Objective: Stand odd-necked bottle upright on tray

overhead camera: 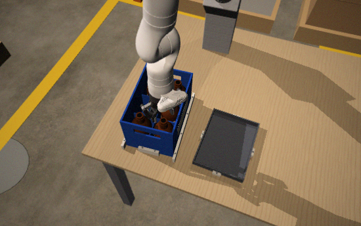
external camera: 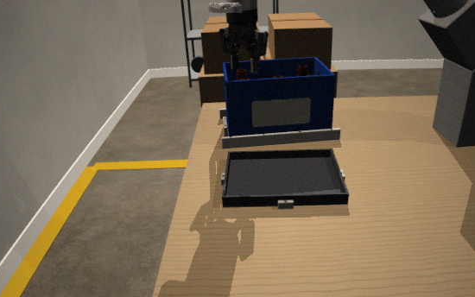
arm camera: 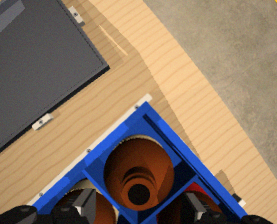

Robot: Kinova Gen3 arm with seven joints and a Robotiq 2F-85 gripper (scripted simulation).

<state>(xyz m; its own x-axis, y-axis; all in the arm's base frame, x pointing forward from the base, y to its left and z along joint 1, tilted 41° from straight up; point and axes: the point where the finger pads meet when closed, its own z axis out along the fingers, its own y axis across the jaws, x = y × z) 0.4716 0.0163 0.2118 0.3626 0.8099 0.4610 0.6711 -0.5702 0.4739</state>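
Now: hand 12 cm above the blue crate, 7 cm to the left of it and 7 cm past it. From my hand the other things lie so: dark grey tray 21 cm to the left, 19 cm below, 12 cm behind.
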